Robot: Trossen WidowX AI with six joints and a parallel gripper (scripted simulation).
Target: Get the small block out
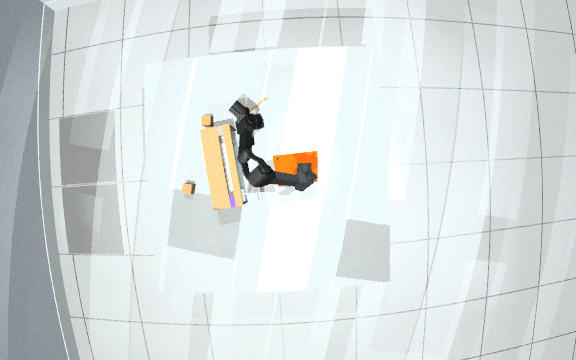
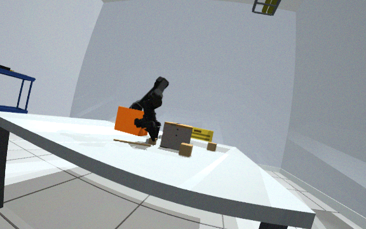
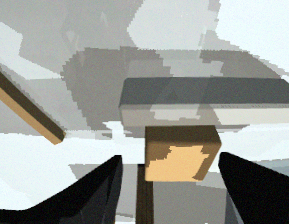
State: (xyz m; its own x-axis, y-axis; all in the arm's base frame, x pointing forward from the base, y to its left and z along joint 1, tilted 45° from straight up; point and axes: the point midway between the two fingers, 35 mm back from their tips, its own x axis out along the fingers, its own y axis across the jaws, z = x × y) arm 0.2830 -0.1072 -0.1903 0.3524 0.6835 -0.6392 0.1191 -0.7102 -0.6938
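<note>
Now: gripper tip 1 cm past the cube. From my gripper tip the other things lie so: thin stick: 7 cm behind, 12 cm to the right, 2 cm below; then long tan-topped box: 5 cm ahead, 17 cm to the left, 4 cm above.
</note>
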